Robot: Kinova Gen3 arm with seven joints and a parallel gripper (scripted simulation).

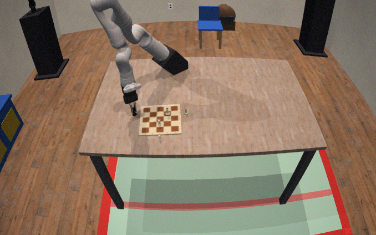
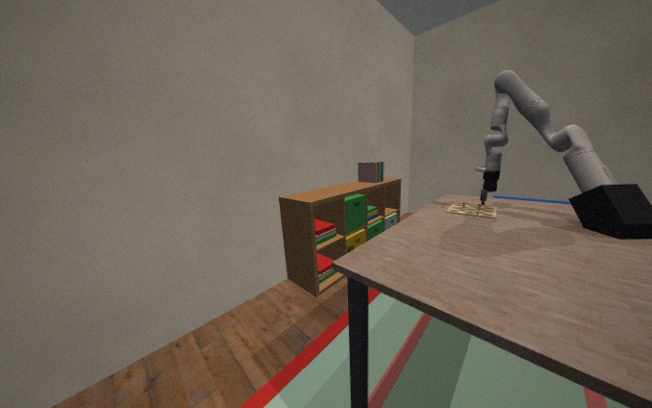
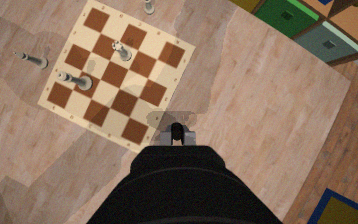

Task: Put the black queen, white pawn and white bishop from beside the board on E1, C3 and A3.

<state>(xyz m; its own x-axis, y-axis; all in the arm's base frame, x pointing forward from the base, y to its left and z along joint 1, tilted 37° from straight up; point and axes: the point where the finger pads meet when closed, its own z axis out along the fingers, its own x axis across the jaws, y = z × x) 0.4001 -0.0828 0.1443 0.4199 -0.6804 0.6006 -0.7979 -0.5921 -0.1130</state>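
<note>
Right now the white pawn is 170 mm ahead of my hand, 150 mm to the left of it and 40 mm below it. From my hand the other things lie so: black queen: 10 mm below; then chessboard: 30 mm ahead, 140 mm to the left, 50 mm below.
</note>
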